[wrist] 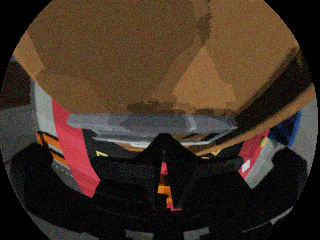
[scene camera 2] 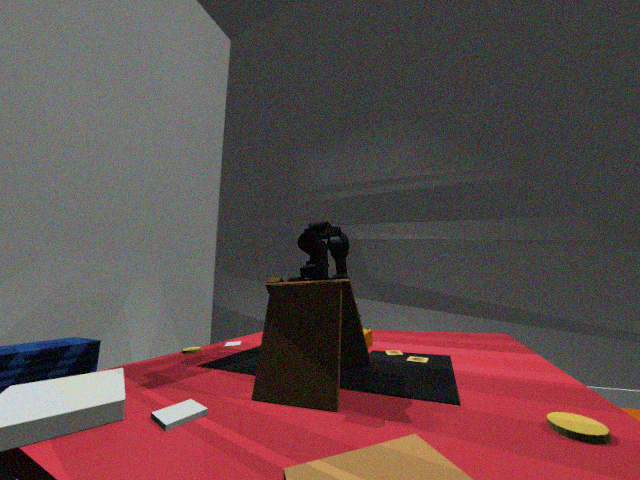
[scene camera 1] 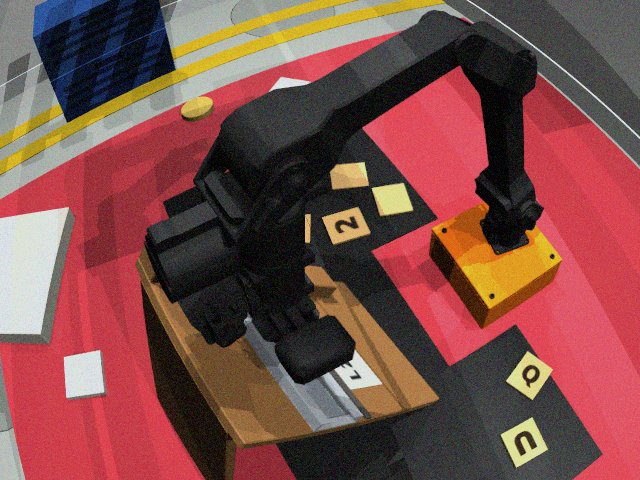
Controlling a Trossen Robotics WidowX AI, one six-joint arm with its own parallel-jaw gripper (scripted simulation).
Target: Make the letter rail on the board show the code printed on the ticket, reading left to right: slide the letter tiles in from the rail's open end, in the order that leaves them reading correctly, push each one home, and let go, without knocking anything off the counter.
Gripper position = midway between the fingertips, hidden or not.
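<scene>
Scene camera 1: my gripper (scene camera 1: pixel 277 339) shut, holding nothing. Small white block (scene camera 1: pixel 84 373). Letter tile (scene camera 1: pixel 348 225). Letter tile (scene camera 1: pixel 528 377). White ticket (scene camera 1: pixel 356 374). Brown board (scene camera 1: pixel 216 398). Scene camera 2: small white block (scene camera 2: pixel 168 418), brown board (scene camera 2: pixel 310 327). White ticket hidden there in scene camera 2 by the board. Wrist view: my gripper (wrist: pixel 163 135), brown board (wrist: pixel 129 78). Small white block hidden there in the wrist view by the board.
</scene>
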